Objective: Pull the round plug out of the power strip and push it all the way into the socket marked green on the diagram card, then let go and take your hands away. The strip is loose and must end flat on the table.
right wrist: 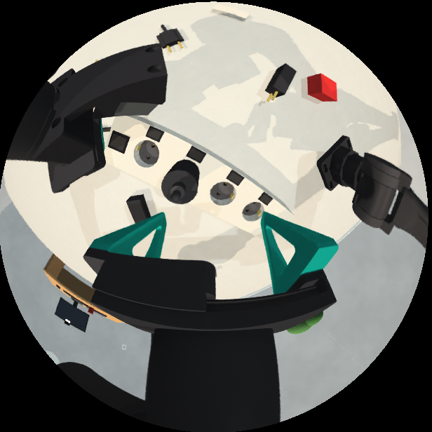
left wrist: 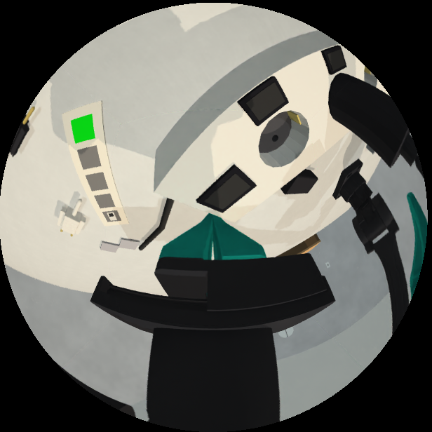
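Note:
The white power strip (left wrist: 222, 137) (right wrist: 206, 176) shows in both views, with empty round sockets and black square switches. The round black plug (left wrist: 367, 117) (right wrist: 180, 182) sits in one of its sockets, with an empty socket on either side. The diagram card (left wrist: 106, 163) lies at the left in the left wrist view; its end square is green and the opposite end square bears a small symbol. My left gripper (left wrist: 212, 217) is shut and empty near one end of the strip. My right gripper (right wrist: 213, 216) is open and empty, its fingers spread on the near side of the strip.
In the right wrist view a black plug (right wrist: 281, 80), another black plug (right wrist: 170, 37), a red block (right wrist: 322, 87) and a small black block (right wrist: 138, 207) lie around the strip. A white plug (left wrist: 72, 220) and a black cable (left wrist: 162, 226) lie near the card. The left arm covers the strip's far left.

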